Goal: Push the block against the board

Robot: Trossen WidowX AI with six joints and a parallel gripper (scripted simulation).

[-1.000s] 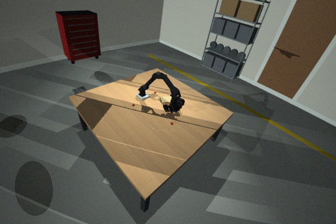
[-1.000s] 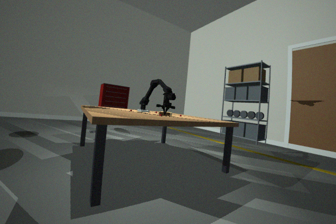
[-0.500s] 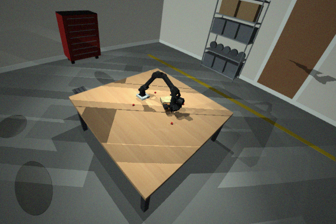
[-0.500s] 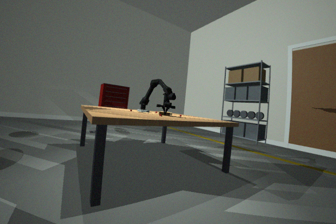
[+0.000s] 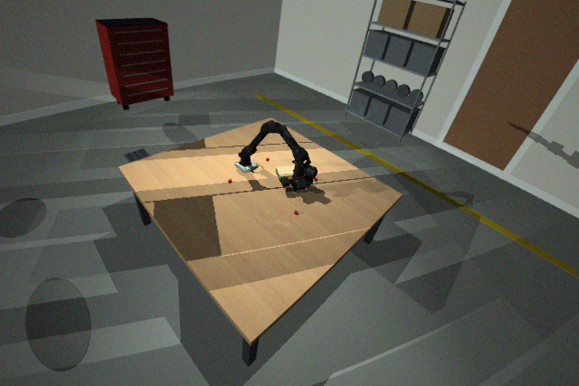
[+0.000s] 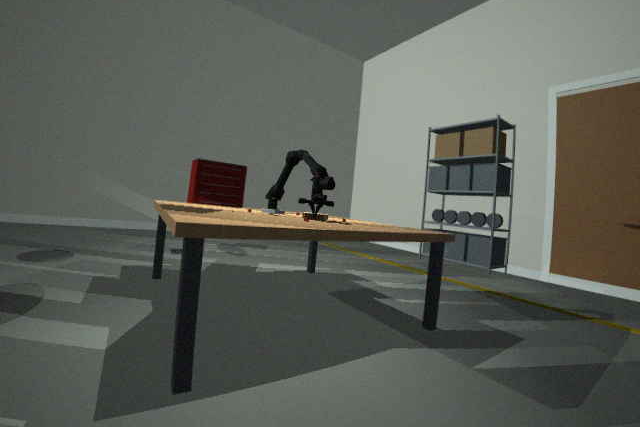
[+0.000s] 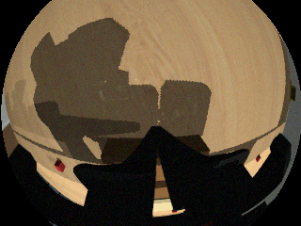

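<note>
The square block lies 60 mm behind my gripper tip, 30 mm to the left of it and 10 mm above it. Also, from my gripper tip: board (140 mm behind, 100 mm to the left, 10 mm above).
</note>
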